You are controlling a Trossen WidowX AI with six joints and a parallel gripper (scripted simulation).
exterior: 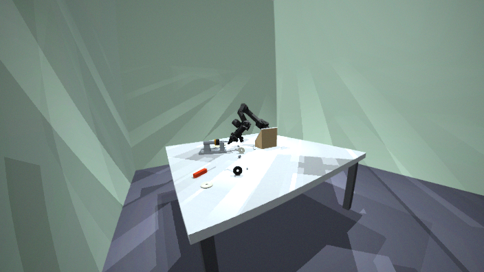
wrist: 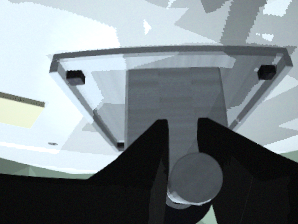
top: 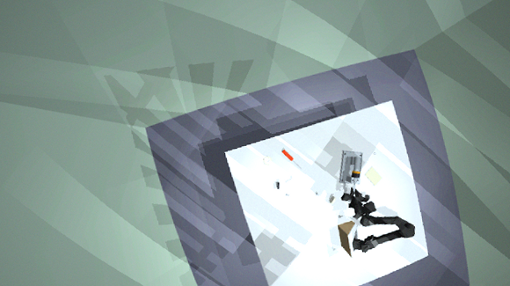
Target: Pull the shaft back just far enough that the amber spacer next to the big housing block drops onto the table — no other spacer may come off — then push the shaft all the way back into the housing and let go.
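Now: gripper tip 50 mm short of the thin shaft, 20 mm to the left of it and 20 mm below it. The rest, counted from my gripper tip: red-handled screwdriver 310 mm ahead, 340 mm to the left, 50 mm below; pale yellow square 200 mm to the right, 50 mm below; white washer 360 mm ahead, 500 mm to the left, 50 mm below.
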